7 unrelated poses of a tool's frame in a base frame.
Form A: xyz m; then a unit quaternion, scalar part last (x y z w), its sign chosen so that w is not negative.
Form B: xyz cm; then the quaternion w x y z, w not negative. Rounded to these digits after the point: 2 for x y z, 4 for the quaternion.
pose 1, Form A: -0.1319, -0.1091, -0.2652, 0.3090, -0.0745, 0.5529, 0.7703
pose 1, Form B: -13.19, -10.91, -26.52, 0.7703, 0.3090, -0.0745, 0.5529
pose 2, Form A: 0.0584, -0.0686, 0.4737, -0.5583, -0.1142, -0.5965, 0.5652
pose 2, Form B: 5.84, -6.86, 47.37, 0.5652, -0.5583, -0.1142, -0.5965
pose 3, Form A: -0.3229, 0.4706, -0.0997, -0.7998, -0.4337, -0.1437, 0.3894
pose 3, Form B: -32.29, 47.06, -9.97, 0.3894, -0.7998, -0.4337, -0.1437
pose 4, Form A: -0.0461, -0.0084, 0.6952, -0.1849, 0.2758, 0.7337, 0.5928
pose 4, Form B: -4.61, -0.84, 69.52, 0.5928, -0.1849, 0.2758, 0.7337
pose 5, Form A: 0.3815, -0.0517, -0.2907, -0.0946, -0.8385, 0.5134, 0.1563
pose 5, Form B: 38.15, -5.17, -29.07, 0.1563, -0.0946, -0.8385, 0.5134
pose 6, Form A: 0.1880, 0.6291, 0.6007, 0.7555, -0.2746, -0.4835, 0.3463
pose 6, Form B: 18.80, 62.91, 60.07, 0.3463, 0.7555, -0.2746, -0.4835
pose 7, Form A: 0.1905, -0.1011, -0.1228, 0.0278, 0.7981, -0.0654, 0.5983
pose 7, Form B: 19.05, -10.11, -12.28, 0.5983, 0.0278, 0.7981, -0.0654
